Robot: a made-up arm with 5 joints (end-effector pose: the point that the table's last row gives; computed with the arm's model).
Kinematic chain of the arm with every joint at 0, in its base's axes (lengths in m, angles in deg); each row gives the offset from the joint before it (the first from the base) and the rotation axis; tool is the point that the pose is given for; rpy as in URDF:
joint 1: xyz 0 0 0.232 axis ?
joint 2: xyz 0 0 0 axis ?
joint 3: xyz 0.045 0 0.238 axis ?
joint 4: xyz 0.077 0 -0.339 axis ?
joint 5: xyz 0.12 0 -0.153 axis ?
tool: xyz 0 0 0 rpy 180 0 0
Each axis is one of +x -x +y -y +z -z.
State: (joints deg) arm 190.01 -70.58 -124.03 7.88 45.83
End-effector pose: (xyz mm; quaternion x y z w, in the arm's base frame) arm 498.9 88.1 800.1 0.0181 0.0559 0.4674 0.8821
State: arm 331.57 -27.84 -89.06 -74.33 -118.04
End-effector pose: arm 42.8 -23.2 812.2 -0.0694 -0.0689 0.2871 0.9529
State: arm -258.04 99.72 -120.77 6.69 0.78
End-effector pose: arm -119.1 562.3 -259.7 -0.6299 -0.7666 -0.0780 0.0976
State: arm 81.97 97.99 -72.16 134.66 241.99
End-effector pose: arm -1.8 -13.0 -80.2 0.0294 -0.1669 0.9372 0.3049
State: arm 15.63 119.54 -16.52 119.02 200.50
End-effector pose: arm -143.9 -40.3 270.8 0.0152 0.3584 0.2895 0.8874
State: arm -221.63 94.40 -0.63 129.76 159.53
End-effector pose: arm 68.1 -60.5 307.9 -0.3645 0.0681 0.7956 0.4790
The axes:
joint 1: +z
joint 2: +y
joint 3: +y
joint 4: +y
joint 5: -z

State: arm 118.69 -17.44 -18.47 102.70 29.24
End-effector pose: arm -67.0 122.3 72.6 0.5932 0.5875 -0.1520 0.5290
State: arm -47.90 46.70 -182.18 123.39 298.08
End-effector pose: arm 359.5 -397.9 533.7 0.9870 0.1214 0.0605 0.0862
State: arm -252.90 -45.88 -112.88 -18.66 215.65
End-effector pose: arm 59.2 -192.6 932.1 -0.0131 0.0183 0.9474 0.3193
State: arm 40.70 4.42 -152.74 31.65 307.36
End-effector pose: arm 196.0 168.6 970.7 0.3602 0.3819 0.8465 0.0885
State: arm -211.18 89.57 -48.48 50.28 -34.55
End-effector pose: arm 70.4 -42.6 -233.6 -0.0205 0.6983 -0.3883 0.6010
